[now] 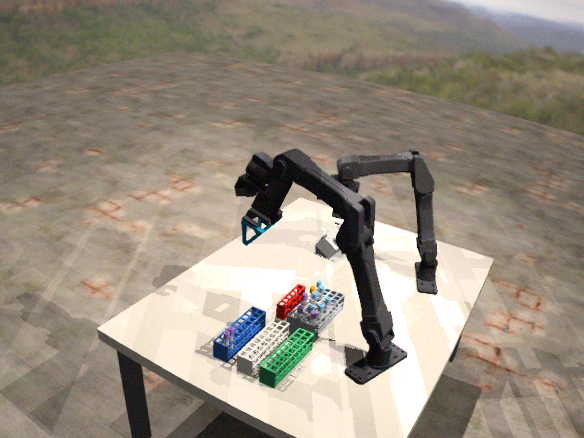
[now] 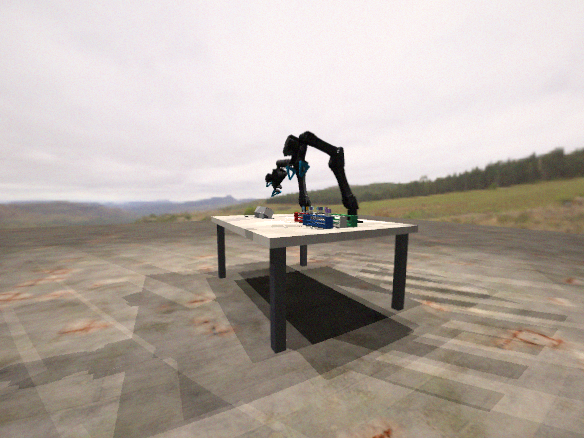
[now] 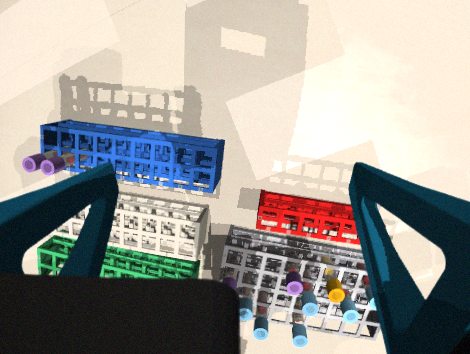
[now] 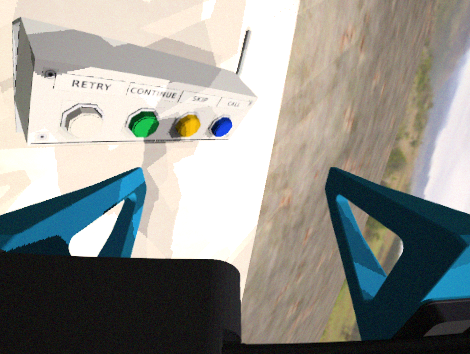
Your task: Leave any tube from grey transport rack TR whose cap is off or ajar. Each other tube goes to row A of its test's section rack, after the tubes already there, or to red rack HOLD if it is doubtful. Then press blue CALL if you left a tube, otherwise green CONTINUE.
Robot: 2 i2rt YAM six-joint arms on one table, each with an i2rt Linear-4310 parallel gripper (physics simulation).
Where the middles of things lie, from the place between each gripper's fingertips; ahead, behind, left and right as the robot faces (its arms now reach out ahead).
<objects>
I see the RETRY button [image 4: 83,122] 13 cm below my right hand, 3 cm to the left of it and 1 cm ahead of it.
Now: left hand 47 cm to the left of the RETRY button, 19 cm above it and 8 cm past it.
</objects>
